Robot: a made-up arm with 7 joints.
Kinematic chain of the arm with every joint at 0, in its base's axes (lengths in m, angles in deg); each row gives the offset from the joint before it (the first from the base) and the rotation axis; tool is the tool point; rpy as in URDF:
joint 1: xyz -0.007 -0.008 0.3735 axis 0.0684 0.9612 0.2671
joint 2: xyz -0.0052 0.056 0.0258 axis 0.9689 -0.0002 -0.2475
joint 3: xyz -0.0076 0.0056 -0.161 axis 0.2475 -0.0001 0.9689
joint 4: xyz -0.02 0.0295 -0.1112 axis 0.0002 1 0
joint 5: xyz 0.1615 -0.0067 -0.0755 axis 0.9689 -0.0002 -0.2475
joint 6: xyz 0.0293 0.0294 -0.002 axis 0.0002 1 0
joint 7: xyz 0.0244 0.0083 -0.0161 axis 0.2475 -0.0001 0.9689
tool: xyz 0.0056 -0.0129 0.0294 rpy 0 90 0
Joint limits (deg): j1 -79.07..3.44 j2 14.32..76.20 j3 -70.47..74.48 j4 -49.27..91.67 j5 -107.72..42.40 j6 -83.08..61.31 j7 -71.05..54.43
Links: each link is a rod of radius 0.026 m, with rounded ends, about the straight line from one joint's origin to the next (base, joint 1, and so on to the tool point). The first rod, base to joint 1, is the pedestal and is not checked.
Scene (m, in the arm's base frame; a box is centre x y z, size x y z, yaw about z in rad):
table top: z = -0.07
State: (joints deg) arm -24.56 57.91 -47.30 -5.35 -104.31 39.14 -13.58
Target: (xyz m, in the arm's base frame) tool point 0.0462 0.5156 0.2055
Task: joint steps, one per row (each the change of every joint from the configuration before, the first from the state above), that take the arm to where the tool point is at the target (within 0.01 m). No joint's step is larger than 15 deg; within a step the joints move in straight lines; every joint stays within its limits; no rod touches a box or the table.
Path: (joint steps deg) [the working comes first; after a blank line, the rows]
Joints at the target: 3.44 76.20 -45.10 52.32 -105.96 38.86 -18.22
Straight joint move there: clear.

1: 7.00 4.57 0.55 14.42 -0.41 -0.07 -1.16
2: 7.00 4.58 0.55 14.42 -0.41 -0.07 -1.16
3: 7.00 4.57 0.55 14.41 -0.41 -0.07 -1.16
4: 7.00 4.57 0.55 14.42 -0.42 -0.07 -1.16

